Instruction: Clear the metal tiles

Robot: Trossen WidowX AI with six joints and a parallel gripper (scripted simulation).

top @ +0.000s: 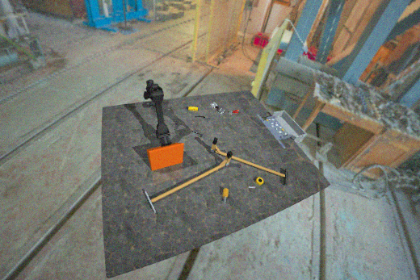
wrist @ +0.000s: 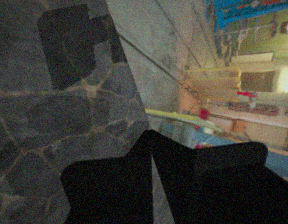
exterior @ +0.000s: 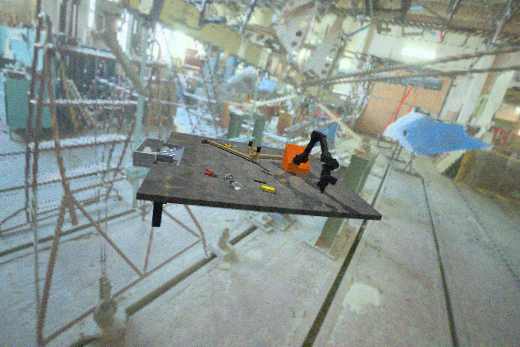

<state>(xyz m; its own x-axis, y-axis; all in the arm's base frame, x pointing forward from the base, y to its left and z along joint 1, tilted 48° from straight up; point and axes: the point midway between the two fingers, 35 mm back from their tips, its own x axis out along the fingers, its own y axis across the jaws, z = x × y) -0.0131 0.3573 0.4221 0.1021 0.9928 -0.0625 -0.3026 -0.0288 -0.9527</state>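
Now: the yellow block 330 mm ahead of my gripper tip, 100 mm to the right of it and 70 mm below it. Also, from my gripper tip: scraper (580 mm ahead, 790 mm to the right, 20 mm below); red piece (710 mm ahead, 210 mm to the right, 70 mm below); hex key (300 mm ahead, 440 mm to the right, 80 mm below).
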